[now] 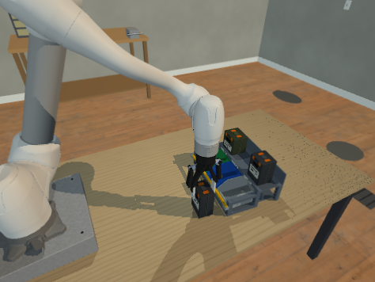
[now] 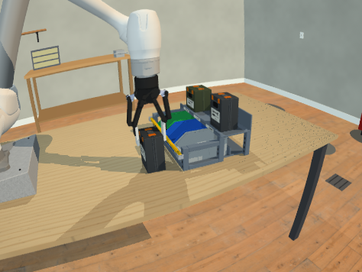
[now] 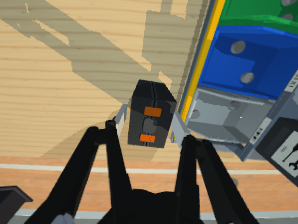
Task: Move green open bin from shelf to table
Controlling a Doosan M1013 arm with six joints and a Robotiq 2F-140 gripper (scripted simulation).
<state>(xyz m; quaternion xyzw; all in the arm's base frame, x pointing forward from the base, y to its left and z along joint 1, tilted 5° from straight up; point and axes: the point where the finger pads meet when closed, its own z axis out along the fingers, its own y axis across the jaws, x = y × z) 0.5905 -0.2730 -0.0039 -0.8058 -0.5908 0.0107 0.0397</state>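
The thin yellow bar lies 11 cm ahead of my hand, 8 cm to the left of it and 6 cm below it. Also, from my hand: black case 26 cm ahead, 9 cm to the right, 4 cm above; then grey bin 17 cm ahead, 6 cm to the right, 8 cm below; then blue bin 21 cm ahead, 5 cm to the left, 8 cm below.
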